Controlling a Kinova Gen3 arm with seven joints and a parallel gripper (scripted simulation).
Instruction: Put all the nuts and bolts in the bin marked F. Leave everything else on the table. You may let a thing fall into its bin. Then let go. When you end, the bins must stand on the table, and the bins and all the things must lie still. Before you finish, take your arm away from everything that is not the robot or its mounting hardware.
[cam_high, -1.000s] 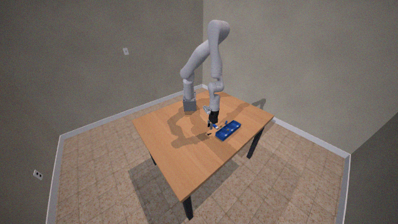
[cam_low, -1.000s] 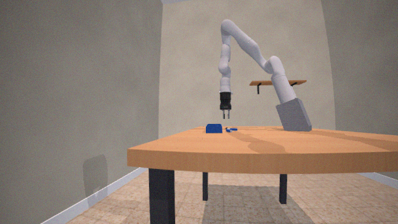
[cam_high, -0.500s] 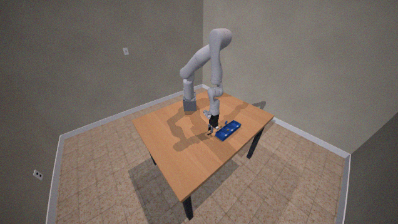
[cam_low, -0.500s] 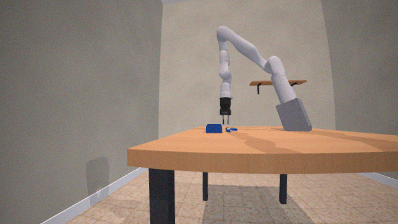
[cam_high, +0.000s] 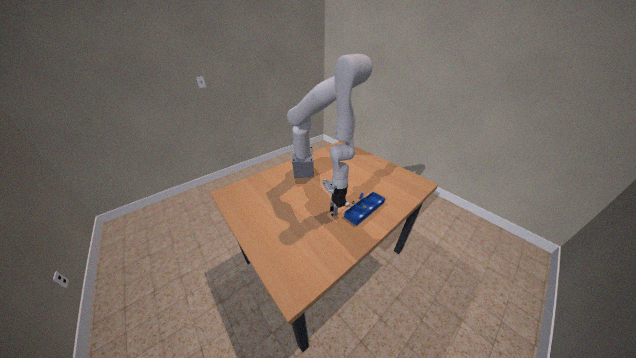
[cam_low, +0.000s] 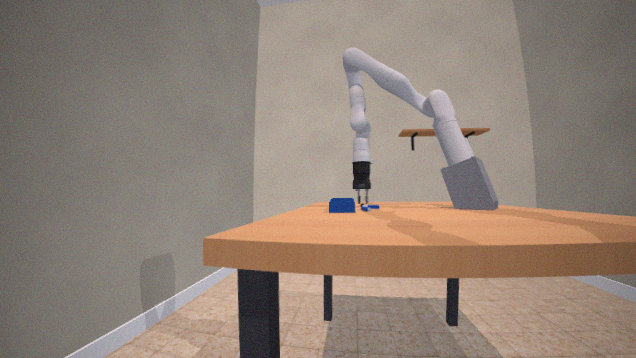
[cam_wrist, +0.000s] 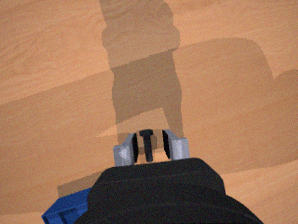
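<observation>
Right now the black bolt is 2 cm below my hand. The rest, counted from my hand: blue two-compartment bin 10 cm ahead, 15 cm to the left, 1 cm below.
</observation>
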